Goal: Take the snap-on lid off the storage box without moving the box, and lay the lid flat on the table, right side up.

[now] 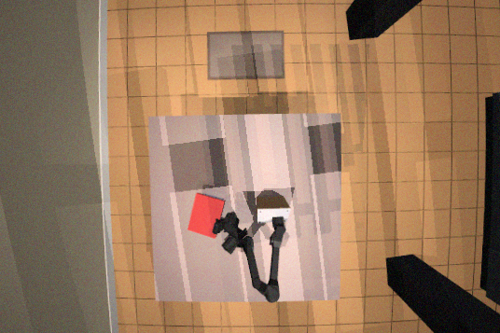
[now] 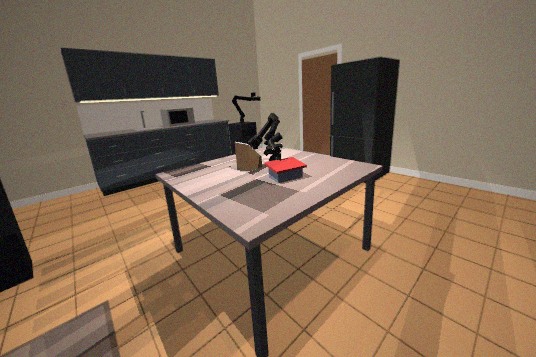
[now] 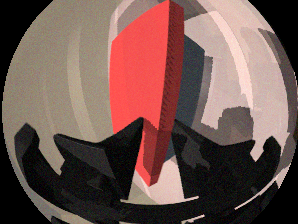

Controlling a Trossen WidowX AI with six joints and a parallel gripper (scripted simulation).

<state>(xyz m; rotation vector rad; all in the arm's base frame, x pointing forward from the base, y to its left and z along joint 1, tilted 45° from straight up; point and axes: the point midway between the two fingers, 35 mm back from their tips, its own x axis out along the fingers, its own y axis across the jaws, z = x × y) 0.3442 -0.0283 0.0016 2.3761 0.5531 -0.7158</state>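
Now: the red lid 70 mm ahead of my gripper tip and 30 mm to the right of it. Round my gripper tip: storage box 70 mm ahead, 30 mm to the right, 50 mm below.
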